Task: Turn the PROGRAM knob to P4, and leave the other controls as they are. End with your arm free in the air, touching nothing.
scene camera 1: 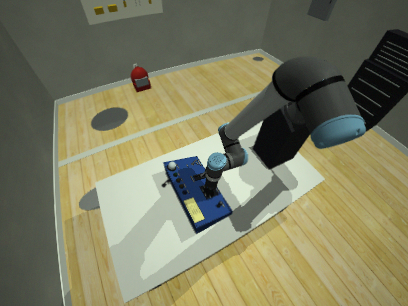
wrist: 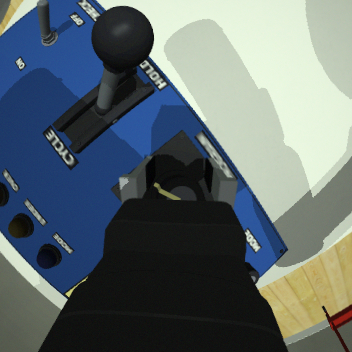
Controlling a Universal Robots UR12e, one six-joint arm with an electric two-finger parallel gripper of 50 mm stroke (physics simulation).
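Note:
The blue control panel (scene camera 1: 214, 209) (wrist: 100, 187) lies on the white table. The PROGRAM knob (wrist: 186, 192) is dark and round, on a dark square plate beside the partly covered PROGRAM label (wrist: 215, 154). A pale pointer line shows on it, slanting to the upper left in the wrist view. My gripper (scene camera 1: 210, 192) (wrist: 179, 166) is open, pointing down at the knob, with one finger on each side of it and nothing held. Whether the fingers touch the knob is not clear. The gripper body hides the lower part of the knob and plate; the P4 mark does not show in the wrist view.
A black ball lever (wrist: 122, 37) rises in the CYCLE/HOLD slot near the gripper. A metal toggle (wrist: 44, 20), an amber button (wrist: 21, 225) and a blue button (wrist: 48, 255) are on the panel. A white ball (scene camera 1: 172, 165) and a yellow label (scene camera 1: 194, 210) are also on it.

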